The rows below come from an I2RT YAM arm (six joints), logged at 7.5 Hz.
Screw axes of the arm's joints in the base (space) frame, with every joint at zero. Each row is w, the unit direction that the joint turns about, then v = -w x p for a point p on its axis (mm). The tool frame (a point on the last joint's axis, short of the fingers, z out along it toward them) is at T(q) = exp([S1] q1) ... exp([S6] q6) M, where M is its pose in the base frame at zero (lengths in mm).
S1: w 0 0 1 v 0 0 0
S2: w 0 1 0 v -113.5 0 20
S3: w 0 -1 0 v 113.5 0 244
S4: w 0 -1 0 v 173.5 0 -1
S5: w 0 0 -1 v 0 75 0
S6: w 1 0 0 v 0 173.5 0
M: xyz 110.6 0 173.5 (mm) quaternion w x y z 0.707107 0 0.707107 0
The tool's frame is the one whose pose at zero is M.
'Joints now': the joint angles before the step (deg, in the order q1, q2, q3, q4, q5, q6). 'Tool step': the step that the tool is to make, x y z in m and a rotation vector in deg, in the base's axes. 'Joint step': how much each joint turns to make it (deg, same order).
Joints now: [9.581, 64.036, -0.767, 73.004, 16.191, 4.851]
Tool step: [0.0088, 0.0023, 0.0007, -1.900, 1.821, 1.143]
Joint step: [0.002, 2.033, 2.013, -1.700, -1.333, -1.465]
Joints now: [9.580, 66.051, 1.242, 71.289, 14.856, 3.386]
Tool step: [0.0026, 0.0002, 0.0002, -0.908, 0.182, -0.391]
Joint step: [-0.023, 1.112, 0.508, 0.515, 0.268, -0.933]
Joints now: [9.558, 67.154, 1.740, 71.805, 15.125, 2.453]
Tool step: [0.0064, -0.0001, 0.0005, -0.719, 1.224, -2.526]
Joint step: [0.114, 1.543, 1.521, -1.078, 2.575, -0.803]
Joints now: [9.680, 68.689, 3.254, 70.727, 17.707, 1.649]
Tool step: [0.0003, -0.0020, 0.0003, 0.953, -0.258, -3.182]
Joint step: [-0.043, 0.315, 0.115, 0.405, 3.210, 0.633]
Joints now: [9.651, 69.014, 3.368, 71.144, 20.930, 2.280]
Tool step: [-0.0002, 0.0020, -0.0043, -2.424, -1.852, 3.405]
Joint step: [-0.061, 5.263, -1.149, 8.622, -3.753, -2.415]
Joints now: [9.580, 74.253, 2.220, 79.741, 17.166, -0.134]
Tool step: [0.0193, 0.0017, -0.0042, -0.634, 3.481, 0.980]
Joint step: [-0.701, 5.225, 3.905, -2.249, -1.678, 0.111]
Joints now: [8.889, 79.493, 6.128, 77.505, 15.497, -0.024]
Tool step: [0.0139, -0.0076, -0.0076, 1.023, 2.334, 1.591]
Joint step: [-3.261, 5.114, 2.270, 0.295, -4.780, 1.592]
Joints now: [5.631, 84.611, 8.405, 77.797, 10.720, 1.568]
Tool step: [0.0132, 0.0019, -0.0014, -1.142, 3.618, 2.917]
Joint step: [-0.343, 0.822, 3.228, -5.989, -3.257, -0.814]
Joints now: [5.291, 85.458, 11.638, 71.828, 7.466, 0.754]
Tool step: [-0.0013, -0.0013, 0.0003, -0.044, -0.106, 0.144]
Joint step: [-0.366, -0.403, -0.292, 0.000, -0.508, -0.071]
